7 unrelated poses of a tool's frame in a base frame.
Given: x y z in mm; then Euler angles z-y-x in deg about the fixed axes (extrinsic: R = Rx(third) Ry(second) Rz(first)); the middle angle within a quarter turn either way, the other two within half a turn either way.
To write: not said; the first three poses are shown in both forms.
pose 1, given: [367.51 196.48 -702.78 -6.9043 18.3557 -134.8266]
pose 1, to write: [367.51 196.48 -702.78 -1.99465 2.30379 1.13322]
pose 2, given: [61.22 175.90 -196.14 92.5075 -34.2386 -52.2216]
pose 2, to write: [61.22 175.90 -196.14 -0.36746 1.03974 2.28169]
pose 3, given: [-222.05 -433.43 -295.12 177.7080 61.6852 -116.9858]
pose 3, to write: [-222.05 -433.43 -295.12 1.10936 1.78772 0.44761]
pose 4, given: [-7.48 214.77 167.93 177.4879 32.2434 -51.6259]
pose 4, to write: [-7.48 214.77 167.93 1.92668 1.01801 0.89325]
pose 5, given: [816.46 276.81 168.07 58.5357 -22.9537 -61.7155]
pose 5, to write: [816.46 276.81 168.07 -0.75600 1.11928 2.01908]
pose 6, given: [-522.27 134.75 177.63 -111.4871 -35.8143 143.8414]
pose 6, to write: [-522.27 134.75 177.63 -1.05021 2.28461 -2.45618]
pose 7, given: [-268.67 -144.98 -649.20 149.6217 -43.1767 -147.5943]
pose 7, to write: [-268.67 -144.98 -649.20 1.86350 2.23405 2.62265]
